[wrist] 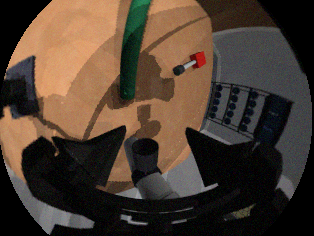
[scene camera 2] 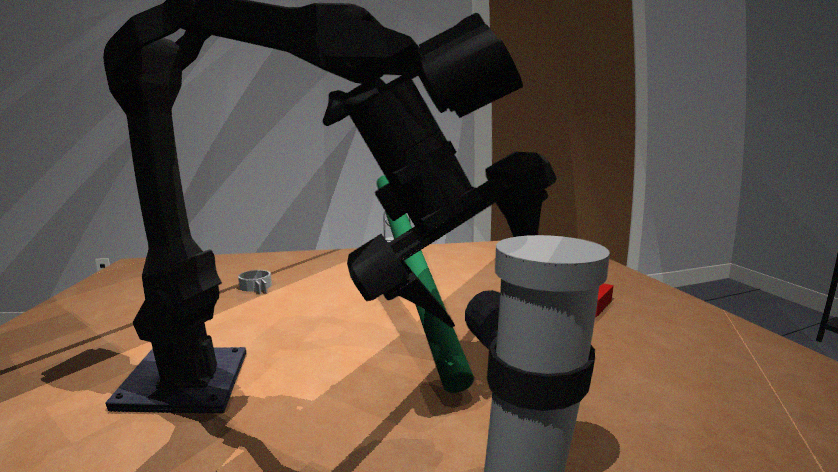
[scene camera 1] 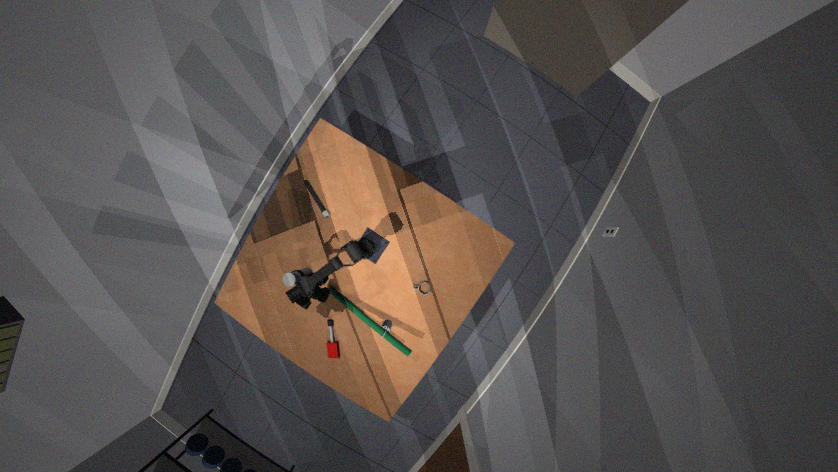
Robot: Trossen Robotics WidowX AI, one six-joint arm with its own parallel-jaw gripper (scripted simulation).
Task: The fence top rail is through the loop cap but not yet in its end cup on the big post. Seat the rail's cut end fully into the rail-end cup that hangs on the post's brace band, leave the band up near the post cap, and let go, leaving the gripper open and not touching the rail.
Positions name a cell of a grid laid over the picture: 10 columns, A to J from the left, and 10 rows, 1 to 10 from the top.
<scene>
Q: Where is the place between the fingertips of my gripper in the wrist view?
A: E6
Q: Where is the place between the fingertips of my gripper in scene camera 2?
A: F7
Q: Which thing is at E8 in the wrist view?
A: A big grey post.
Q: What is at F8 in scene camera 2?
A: A green top rail.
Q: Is my gripper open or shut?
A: Open.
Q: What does my gripper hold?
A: Nothing.
</scene>
